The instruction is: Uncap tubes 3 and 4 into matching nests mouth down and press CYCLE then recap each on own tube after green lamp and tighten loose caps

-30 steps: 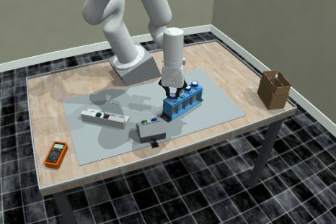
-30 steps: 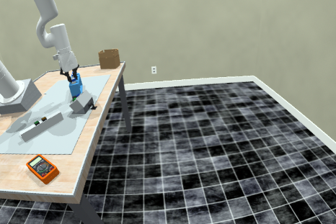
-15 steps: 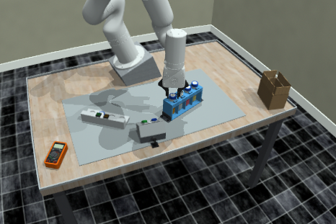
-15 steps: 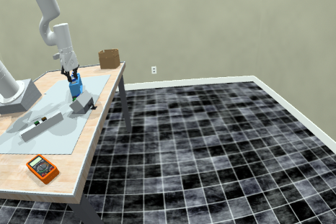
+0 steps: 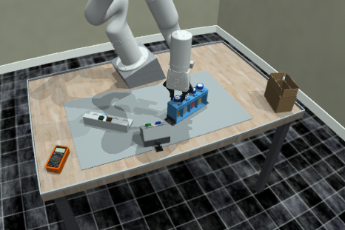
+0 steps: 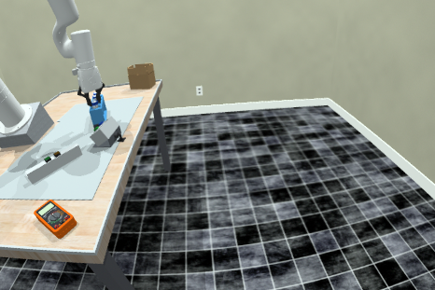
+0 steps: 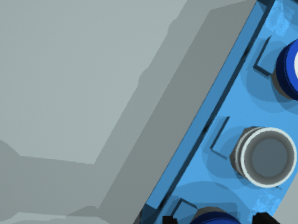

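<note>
The blue-and-white cap lies 1 cm below my hand. The rest, counted from my hand: green key 16 cm to the right, 7 cm ahead, 6 cm below; then blue key 12 cm to the right, 7 cm ahead, 6 cm below; then key housing 14 cm to the right, 9 cm ahead, 8 cm below.
</note>
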